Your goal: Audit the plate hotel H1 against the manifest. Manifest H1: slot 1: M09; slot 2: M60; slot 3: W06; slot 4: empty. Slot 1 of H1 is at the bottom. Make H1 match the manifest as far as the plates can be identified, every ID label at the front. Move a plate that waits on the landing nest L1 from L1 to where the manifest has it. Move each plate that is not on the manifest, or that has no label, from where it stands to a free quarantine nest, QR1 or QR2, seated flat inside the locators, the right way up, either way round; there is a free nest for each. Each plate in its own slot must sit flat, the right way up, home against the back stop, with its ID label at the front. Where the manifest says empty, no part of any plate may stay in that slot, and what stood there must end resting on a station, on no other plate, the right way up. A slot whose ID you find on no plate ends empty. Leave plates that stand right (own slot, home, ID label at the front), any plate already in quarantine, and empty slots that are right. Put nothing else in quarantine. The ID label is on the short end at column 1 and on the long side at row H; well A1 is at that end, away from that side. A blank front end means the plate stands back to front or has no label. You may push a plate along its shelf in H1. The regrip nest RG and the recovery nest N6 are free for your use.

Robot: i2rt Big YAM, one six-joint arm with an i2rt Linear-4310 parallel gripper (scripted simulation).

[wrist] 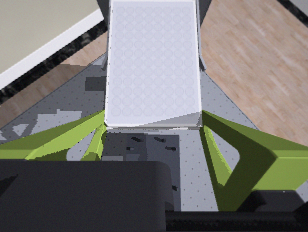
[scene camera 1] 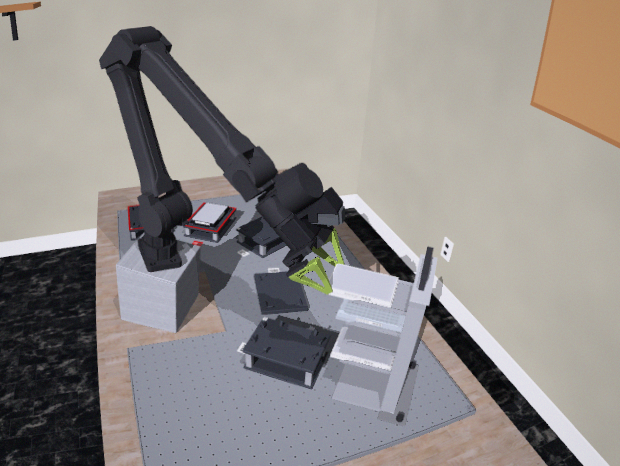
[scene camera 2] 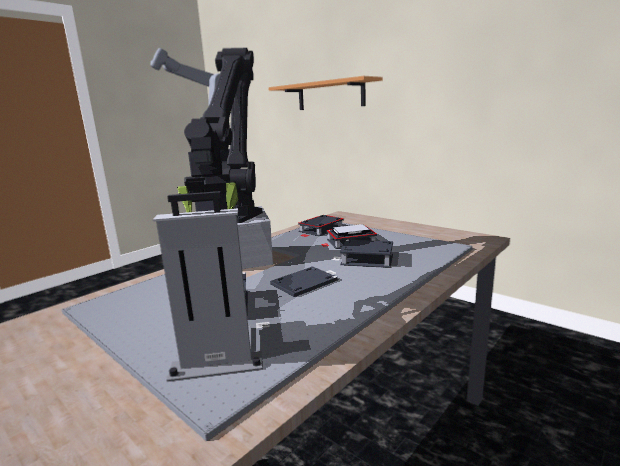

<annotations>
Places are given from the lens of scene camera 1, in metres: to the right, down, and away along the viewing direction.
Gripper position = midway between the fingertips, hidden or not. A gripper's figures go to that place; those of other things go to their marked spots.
my gripper (scene camera 1: 336, 279): 0.05, 0.09, 0.90
clear plate (scene camera 1: 349, 312): 0.07, 0.15, 0.88
</annotations>
